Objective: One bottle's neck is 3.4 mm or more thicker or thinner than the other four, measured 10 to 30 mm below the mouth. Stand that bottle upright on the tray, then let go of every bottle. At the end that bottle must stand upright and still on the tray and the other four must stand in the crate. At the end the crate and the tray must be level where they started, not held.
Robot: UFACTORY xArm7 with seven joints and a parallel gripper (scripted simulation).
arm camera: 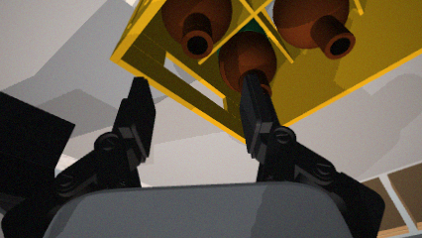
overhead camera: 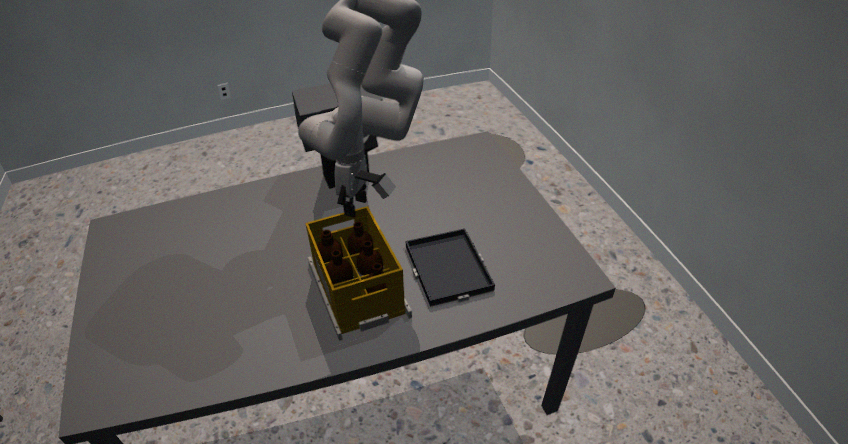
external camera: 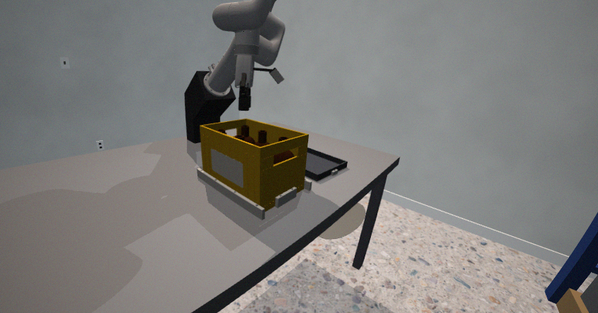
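Now: hand 7 cm short of the yellow crate, 6 cm to the left of it and 15 cm above it. From my hand the other things lie so: black tray (16 cm ahead, 20 cm to the left, 22 cm below).
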